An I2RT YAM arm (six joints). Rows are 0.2 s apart.
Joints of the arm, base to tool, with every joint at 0 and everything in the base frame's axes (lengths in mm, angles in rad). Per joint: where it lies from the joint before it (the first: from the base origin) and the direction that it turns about. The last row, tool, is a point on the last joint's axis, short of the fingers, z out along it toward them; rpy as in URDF.
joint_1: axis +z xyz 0 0 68
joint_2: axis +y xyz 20 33.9 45.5
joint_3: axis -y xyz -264 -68.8 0
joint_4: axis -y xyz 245 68.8 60
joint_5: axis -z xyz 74 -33.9 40.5
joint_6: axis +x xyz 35.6 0 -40.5
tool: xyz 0 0 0 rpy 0 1.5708 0
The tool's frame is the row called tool.
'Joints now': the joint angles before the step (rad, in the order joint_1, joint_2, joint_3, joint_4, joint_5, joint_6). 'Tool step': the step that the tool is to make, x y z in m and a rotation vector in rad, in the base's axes. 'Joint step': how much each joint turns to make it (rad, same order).
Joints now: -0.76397, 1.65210, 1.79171, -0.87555, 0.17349, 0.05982
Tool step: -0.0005, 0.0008, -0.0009, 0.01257, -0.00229, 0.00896
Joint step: -0.00077, -0.00212, -0.00341, -0.00598, -0.01437, 0.00134
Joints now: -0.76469, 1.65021, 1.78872, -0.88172, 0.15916, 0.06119
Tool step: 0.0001, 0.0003, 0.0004, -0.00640, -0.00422, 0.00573
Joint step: 0.00054, -0.00336, -0.00473, 0.00961, -0.00269, -0.00481
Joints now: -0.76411, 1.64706, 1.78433, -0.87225, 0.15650, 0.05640
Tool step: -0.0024, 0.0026, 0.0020, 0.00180, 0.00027, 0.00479
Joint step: 0.00020, -0.01027, -0.00210, -0.00925, -0.00415, -0.00228
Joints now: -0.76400, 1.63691, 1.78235, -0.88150, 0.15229, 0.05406
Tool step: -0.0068, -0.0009, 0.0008, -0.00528, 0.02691, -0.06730
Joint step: -0.00959, -0.00617, 0.00254, -0.02854, 0.05766, 0.02301
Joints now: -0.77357, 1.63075, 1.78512, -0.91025, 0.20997, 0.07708
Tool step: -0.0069, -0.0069, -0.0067, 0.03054, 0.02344, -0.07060
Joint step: -0.02517, 0.00999, -0.00333, -0.03295, 0.02883, 0.03638
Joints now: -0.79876, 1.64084, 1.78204, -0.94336, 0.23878, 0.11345
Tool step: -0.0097, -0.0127, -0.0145, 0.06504, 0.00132, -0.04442
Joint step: -0.04849, 0.01331, -0.02918, -0.01200, -0.03464, 0.02688
